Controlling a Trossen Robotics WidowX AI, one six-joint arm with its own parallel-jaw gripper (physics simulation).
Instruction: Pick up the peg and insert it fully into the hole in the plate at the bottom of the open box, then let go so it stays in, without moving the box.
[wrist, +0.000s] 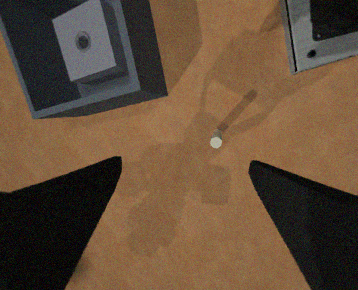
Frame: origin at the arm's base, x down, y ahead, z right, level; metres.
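Where they show: gripper, fingertip midpoint: (186, 164); arm's base, link origin: (346, 2).
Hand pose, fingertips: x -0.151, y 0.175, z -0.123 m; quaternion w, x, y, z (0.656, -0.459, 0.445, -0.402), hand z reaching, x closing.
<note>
Things, the pixels of their centre, and the offset from my fingertips. "*": a spot on its surface instead. Level surfaces: height alone.
- open dark blue-grey box, body centre: (88, 44) dx +0.124, dy +0.156, dz +0.165 m
- light grey plate, body centre: (95, 48) dx +0.138, dy +0.156, dz +0.165 m
- round dark hole, surface spot: (83, 41) * dx +0.123, dy +0.163, dz +0.171 m
- brown table, surface height: dx +0.173 m
A pale, whitish peg (216, 141) stands upright on the brown table, seen almost end-on, a little right of the middle of the view; its shadow runs up and to the right. My gripper (186, 164) is open and empty, its two black fingers wide apart at the left and right. The peg shows between and slightly beyond the fingertips, nearer the right one. The open dark blue-grey box (90, 106) is at the upper left, partly cut off by the view's edge. Inside it, the light grey plate (95, 60) has a round dark hole (83, 41).
A silver metal block (301, 59) with a dark recess and a small dark hole is at the upper right, partly out of view. The brown table (165, 270) lies under everything, with shadows of the arm and gripper across its middle.
</note>
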